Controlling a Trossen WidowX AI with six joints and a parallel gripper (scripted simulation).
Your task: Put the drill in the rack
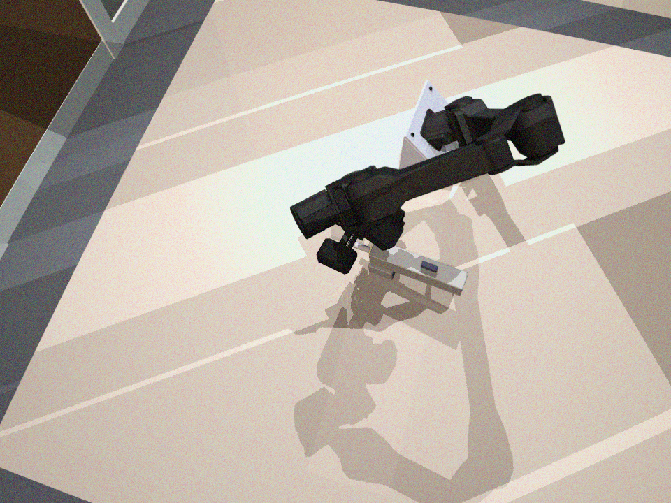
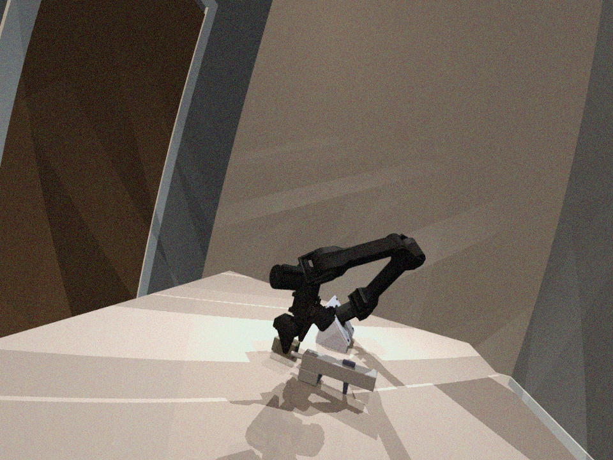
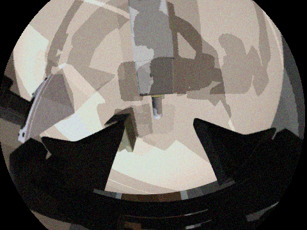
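My gripper tip is now 60 mm to the right of the drill, 10 mm short of it and 10 mm above it. From my gripper tip the other things lie so: olive rack (80 mm behind, 40 mm to the right, 40 mm below); grey block (120 mm to the left, 20 mm below, 10 mm ahead); dark blue key (150 mm to the left, 20 mm ahead, 10 mm below).
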